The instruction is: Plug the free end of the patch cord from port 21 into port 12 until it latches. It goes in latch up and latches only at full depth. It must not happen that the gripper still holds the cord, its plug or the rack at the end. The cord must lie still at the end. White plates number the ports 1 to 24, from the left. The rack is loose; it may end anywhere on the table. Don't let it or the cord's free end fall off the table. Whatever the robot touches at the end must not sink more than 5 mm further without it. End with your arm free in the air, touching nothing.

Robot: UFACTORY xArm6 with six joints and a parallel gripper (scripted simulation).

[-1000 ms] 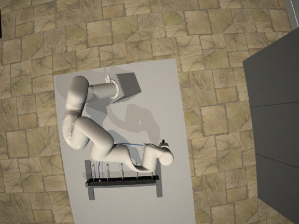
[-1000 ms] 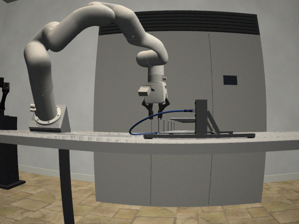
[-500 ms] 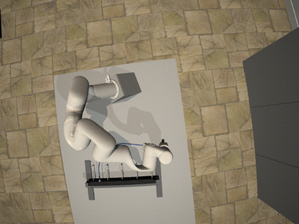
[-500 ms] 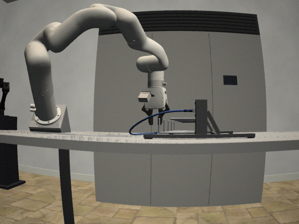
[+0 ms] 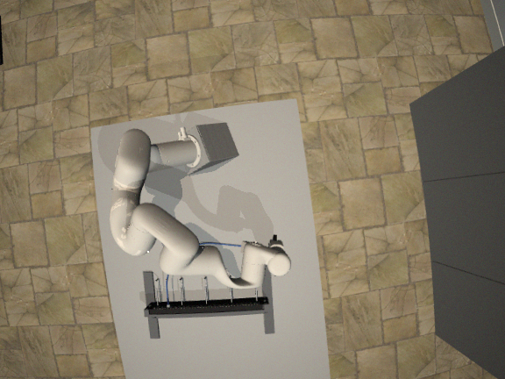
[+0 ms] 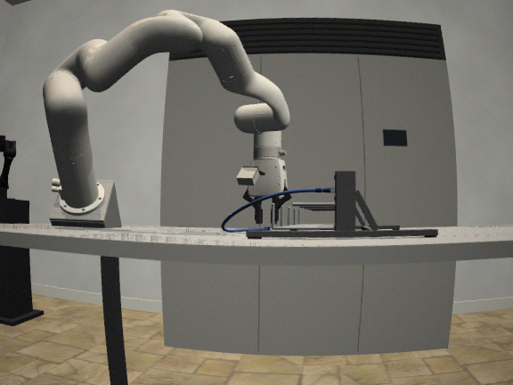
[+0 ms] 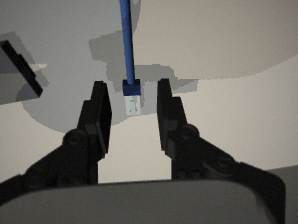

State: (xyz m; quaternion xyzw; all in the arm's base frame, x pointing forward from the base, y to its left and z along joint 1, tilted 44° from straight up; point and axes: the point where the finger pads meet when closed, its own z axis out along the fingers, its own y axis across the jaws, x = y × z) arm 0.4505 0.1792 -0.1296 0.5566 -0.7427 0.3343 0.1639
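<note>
The plug lies 1 cm ahead of my hand, 2 cm to the left of it and 3 cm below it.
</note>
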